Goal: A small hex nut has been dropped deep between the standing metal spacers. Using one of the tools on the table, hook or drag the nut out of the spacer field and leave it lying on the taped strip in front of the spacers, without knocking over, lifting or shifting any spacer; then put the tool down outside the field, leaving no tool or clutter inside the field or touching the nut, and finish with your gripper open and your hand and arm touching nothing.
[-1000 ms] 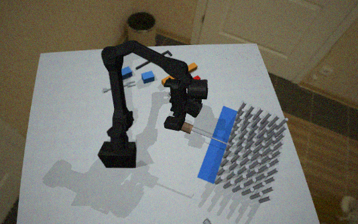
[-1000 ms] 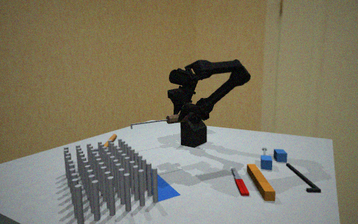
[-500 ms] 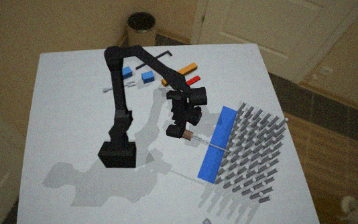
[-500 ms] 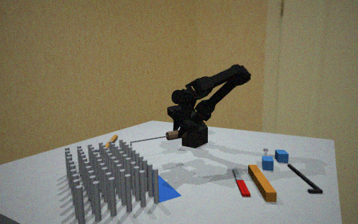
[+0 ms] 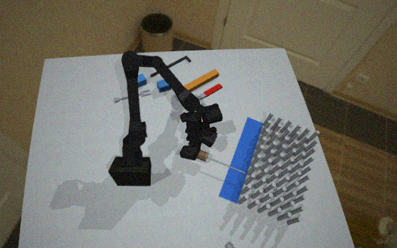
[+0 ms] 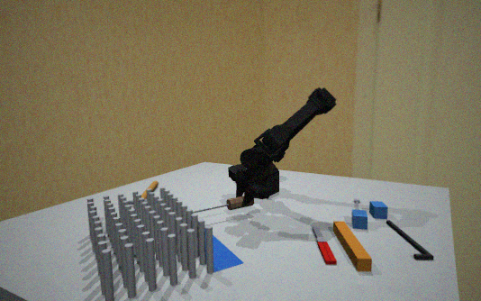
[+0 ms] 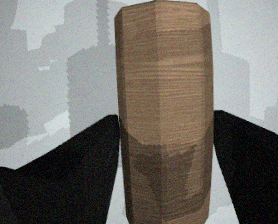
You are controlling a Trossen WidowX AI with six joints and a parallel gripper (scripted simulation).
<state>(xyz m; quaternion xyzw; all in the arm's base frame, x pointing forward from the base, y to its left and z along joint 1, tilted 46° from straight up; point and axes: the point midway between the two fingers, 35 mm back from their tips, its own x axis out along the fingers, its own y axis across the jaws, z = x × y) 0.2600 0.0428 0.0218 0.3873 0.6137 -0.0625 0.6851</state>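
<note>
My gripper tip is 200 mm short of the blue taped strip, 30 mm to the left of it and 40 mm above it. From my gripper tip the other things lie so: red-handled tool (100 mm ahead, 300 mm to the left, 40 mm below); then grey wrench (240 mm behind, 350 mm to the left, 40 mm below); then orange bar (90 mm ahead, 370 mm to the left, 30 mm below).
</note>
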